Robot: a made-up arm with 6 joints.
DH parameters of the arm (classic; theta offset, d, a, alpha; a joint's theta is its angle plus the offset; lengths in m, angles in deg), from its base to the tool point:
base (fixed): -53.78 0 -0.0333 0
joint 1: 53.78 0.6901 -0.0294 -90
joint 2: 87.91 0 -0.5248 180
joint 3: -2.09 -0.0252 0.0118 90
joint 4: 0 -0.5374 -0.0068 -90
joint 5: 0 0.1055 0.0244 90
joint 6: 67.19 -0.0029 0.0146 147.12
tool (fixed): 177.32 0.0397 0 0
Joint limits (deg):
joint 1: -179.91..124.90
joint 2: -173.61..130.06
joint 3: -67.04..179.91
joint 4: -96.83..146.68
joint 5: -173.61..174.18
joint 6: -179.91..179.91
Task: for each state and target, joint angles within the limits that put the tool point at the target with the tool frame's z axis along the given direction. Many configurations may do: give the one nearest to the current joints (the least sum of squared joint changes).
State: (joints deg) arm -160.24 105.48 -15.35 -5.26 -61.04 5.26
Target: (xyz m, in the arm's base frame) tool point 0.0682 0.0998 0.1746 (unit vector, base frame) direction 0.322 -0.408 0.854
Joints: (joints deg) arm -179.72 129.94 -18.44 -14.42 -68.76 4.13
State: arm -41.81 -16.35 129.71 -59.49 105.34 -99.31
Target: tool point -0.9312 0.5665 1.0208 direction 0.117 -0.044 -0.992
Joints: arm -34.29 -62.42 108.12 -30.54 97.23 -86.39
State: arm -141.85 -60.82 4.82 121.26 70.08 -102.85
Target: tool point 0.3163 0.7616 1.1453 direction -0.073 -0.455 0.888
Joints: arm -109.48 -95.95 14.54 128.67 27.91 -83.03
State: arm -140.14 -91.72 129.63 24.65 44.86 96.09
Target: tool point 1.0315 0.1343 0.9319 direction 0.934 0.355 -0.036
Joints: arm -179.75 -55.08 127.67 16.58 20.40 60.75
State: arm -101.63 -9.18 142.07 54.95 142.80 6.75
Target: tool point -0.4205 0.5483 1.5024 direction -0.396 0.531 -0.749
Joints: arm -61.01 -15.40 125.59 0.69 120.20 33.54
